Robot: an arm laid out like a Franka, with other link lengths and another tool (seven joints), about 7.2 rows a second.
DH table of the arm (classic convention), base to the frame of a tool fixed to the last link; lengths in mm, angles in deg. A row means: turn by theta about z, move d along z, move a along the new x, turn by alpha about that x. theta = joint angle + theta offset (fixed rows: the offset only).
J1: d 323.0  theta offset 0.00  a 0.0  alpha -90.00
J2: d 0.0  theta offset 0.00  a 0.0  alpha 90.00
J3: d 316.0  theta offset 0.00  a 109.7  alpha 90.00
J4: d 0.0  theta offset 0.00  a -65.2  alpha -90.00
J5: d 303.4  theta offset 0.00  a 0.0  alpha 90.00
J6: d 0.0  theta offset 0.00  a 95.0  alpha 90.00
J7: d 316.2  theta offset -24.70  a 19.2  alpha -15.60
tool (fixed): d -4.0  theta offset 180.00  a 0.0  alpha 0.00
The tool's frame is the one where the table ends.
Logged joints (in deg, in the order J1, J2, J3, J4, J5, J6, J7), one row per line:
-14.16, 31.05, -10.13, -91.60, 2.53, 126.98, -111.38
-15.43, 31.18, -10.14, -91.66, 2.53, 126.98, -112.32
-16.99, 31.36, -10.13, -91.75, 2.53, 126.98, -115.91
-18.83, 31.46, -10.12, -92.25, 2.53, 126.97, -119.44
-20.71, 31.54, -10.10, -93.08, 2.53, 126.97, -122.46
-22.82, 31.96, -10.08, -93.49, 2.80, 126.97, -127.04
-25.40, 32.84, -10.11, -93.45, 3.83, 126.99, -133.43
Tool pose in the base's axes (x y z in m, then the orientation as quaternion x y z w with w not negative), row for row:
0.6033, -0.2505, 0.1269, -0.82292, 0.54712, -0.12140, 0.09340
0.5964, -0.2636, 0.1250, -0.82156, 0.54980, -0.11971, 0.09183
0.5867, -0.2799, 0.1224, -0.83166, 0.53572, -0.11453, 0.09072
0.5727, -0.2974, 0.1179, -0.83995, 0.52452, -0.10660, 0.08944
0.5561, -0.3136, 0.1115, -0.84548, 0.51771, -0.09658, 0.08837
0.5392, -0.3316, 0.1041, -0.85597, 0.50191, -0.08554, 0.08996
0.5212, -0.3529, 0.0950, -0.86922, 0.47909, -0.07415, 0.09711
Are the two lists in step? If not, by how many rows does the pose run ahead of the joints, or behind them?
They are in step.
